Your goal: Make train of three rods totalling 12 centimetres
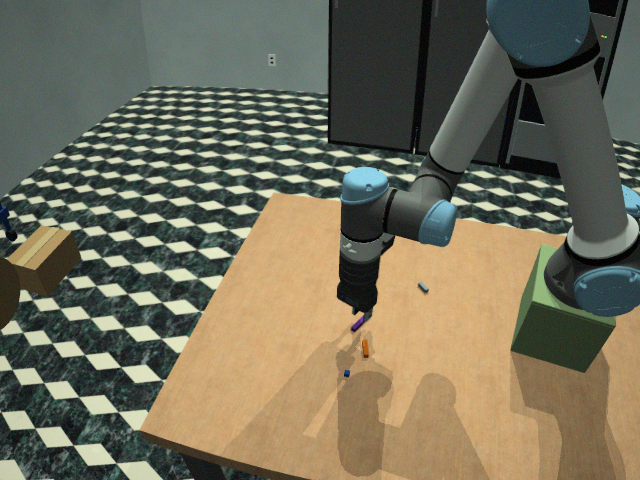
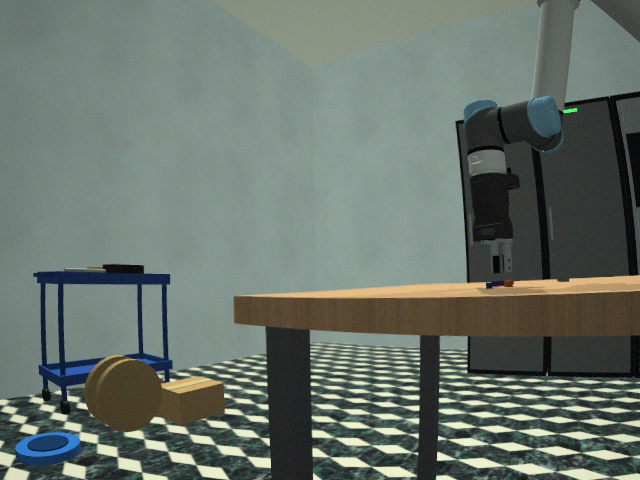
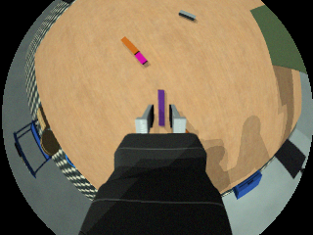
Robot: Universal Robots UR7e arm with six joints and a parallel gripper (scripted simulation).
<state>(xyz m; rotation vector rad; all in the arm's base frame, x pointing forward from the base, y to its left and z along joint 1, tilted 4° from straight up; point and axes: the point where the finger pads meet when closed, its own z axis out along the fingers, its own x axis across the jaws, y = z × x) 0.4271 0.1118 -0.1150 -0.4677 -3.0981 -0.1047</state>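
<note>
My gripper is now 40 mm above the purple rod. The rest, counted from my hand: magenta rod 90 mm to the right, 40 mm below; small blue rod 20 mm behind, 140 mm to the left, 40 mm below; grey rod 100 mm behind, 150 mm to the right, 40 mm below.
</note>
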